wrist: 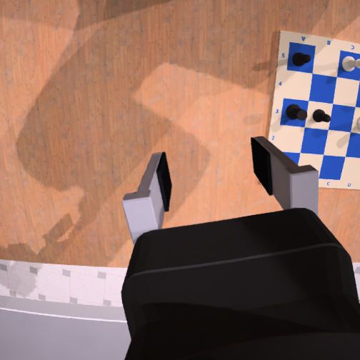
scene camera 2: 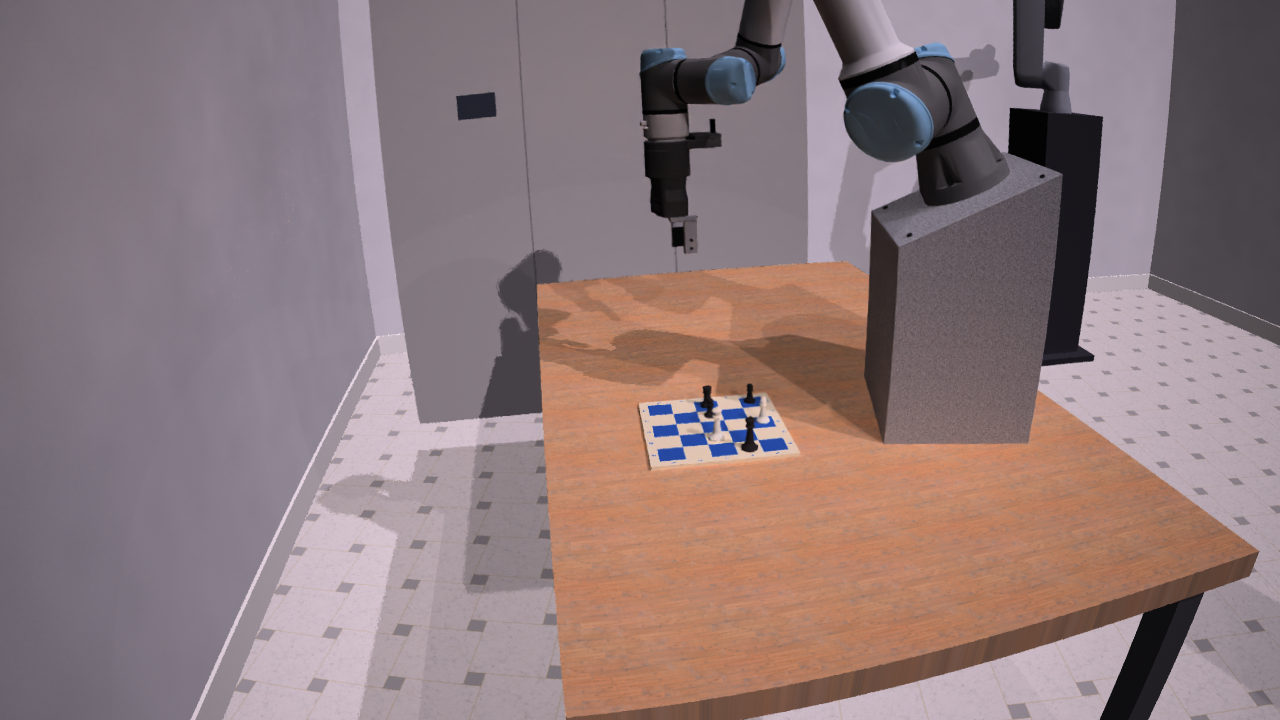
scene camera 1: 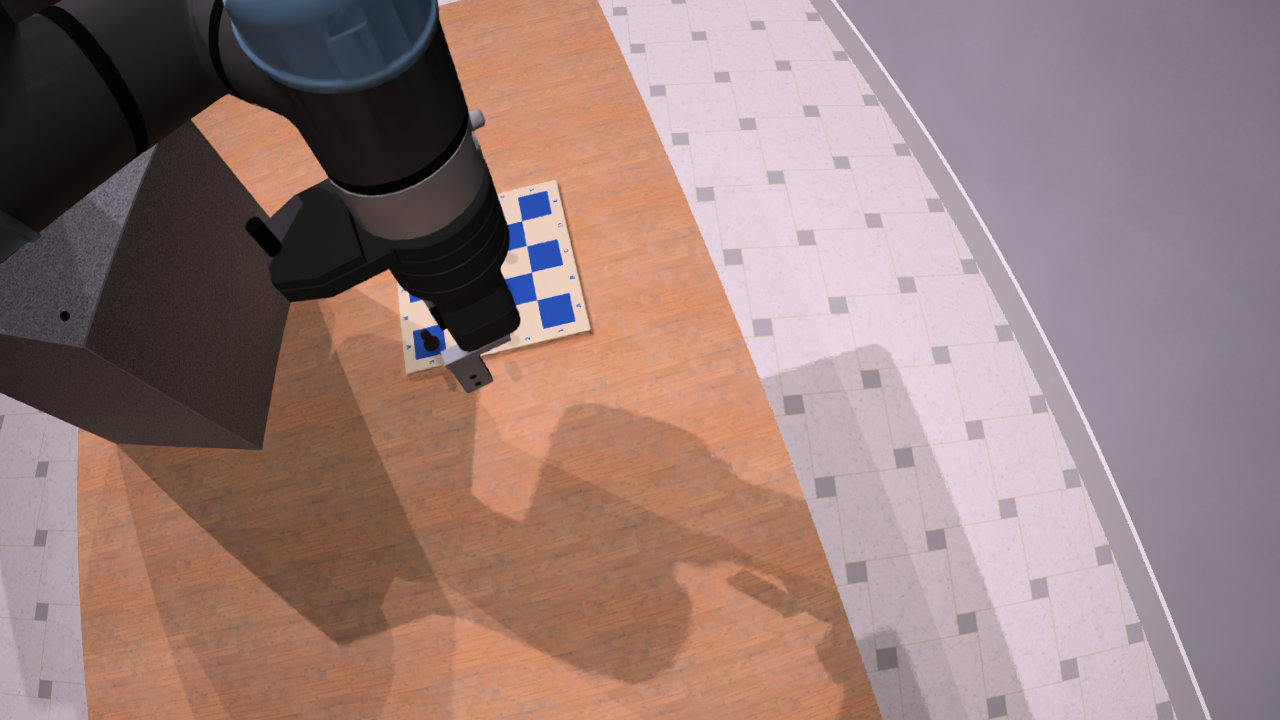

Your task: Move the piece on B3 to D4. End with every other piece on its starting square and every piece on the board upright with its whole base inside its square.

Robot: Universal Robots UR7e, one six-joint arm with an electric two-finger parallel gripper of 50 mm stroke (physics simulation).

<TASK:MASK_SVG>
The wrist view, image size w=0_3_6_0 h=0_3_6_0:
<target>my gripper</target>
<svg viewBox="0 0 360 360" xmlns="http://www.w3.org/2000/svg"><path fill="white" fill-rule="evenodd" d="M319 171L310 164L299 166L264 136L251 137L254 174L262 186L264 186L266 192L269 195L274 195L283 210L161 229L164 211L169 211L171 179L165 151L151 154L137 190L126 193L121 201L134 245L121 286L121 301L131 337L124 360L360 360L360 303L351 256L318 217Z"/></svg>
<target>chessboard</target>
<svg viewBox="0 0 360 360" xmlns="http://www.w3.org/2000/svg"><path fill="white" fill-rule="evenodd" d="M279 30L267 139L299 166L310 164L318 170L319 187L360 189L360 130L356 126L356 121L360 116L360 68L354 66L353 70L345 71L341 66L341 60L344 56L352 56L354 60L360 59L360 44L325 36ZM312 114L316 109L322 109L325 114L329 114L331 119L328 122L314 121ZM287 106L297 104L300 109L306 110L306 119L290 119L286 116ZM292 56L296 52L309 54L310 61L302 66L296 66L292 61Z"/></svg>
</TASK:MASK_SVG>
